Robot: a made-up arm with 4 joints. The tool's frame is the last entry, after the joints.
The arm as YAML. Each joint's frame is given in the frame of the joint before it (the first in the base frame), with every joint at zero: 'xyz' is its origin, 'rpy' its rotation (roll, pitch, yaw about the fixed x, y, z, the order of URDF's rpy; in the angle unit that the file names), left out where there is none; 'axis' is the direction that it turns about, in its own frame. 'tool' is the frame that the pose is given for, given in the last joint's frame.
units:
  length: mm
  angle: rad
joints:
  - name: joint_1
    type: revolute
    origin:
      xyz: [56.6, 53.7, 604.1]
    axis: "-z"
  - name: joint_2
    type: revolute
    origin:
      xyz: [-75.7, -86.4, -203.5]
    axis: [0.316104, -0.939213, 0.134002]
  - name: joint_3
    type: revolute
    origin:
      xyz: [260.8, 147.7, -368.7]
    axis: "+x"
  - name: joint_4
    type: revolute
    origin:
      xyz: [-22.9, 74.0, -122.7]
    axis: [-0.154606, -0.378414, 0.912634]
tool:
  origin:
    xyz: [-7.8, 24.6, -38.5]
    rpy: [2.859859, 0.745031, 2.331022]
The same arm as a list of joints. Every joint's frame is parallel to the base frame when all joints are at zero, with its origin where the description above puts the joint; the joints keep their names.
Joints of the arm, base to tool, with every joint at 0 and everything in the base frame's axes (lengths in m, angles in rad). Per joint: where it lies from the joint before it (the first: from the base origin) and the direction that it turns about. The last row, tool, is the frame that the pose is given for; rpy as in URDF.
joint_1: xyz 0.0566 0.0537 0.6041 axis -z
joint_2: xyz -0.0757 -0.0864 -0.2035 axis 0.316104 -0.939213 0.134002
joint_3: xyz 0.2608 0.1477 -0.3687 axis +x
joint_4: xyz -0.0229 0.074 -0.1227 axis -0.154606 -0.378414 0.912634
tool: xyz -0.0078 0.0246 -0.0385 rpy 2.8599 0.745 2.331

